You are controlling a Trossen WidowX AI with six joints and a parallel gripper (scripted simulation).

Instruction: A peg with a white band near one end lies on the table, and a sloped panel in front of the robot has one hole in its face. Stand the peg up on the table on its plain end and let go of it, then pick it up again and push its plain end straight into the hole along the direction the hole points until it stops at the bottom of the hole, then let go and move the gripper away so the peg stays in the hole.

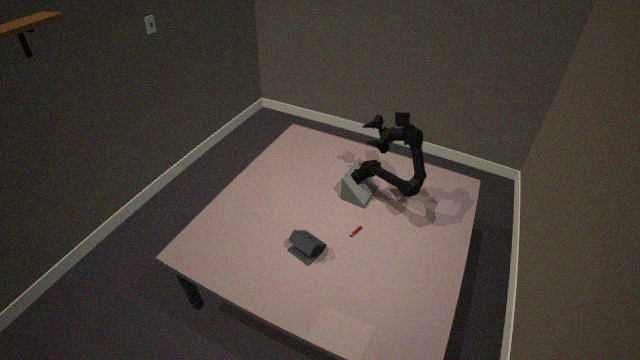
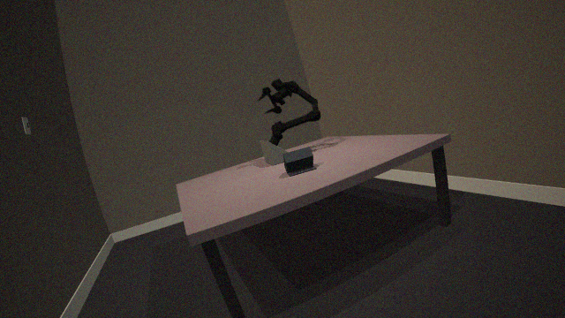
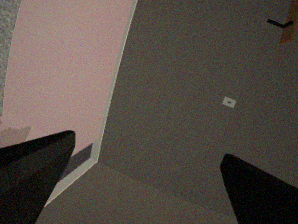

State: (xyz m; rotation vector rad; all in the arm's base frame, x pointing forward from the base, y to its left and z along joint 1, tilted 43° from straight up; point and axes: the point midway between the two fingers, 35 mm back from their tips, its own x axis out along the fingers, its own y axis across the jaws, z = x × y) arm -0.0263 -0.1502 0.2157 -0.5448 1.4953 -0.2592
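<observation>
Right now my gripper tip is 350 mm above the red peg, 300 mm short of it and 130 mm to the right of it. Also, from my gripper tip: sloped panel 490 mm ahead, 310 mm below, 10 mm to the right.
</observation>
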